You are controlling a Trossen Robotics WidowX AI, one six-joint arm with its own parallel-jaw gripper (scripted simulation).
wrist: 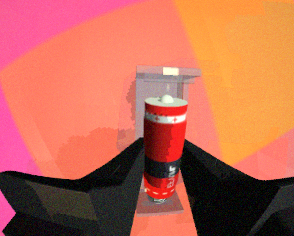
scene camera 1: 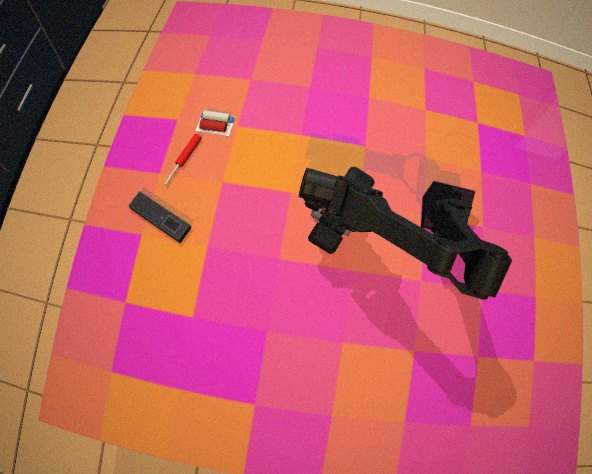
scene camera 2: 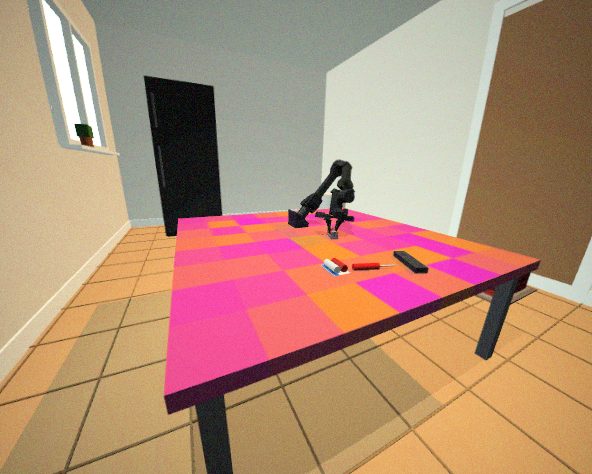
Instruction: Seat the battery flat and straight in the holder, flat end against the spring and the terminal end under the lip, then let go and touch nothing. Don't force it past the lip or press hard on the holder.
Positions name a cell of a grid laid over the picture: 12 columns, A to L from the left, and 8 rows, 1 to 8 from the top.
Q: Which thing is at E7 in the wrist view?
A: The gripper.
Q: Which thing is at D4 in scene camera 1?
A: A dark flat box.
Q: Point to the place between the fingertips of the gripper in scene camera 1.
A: G4
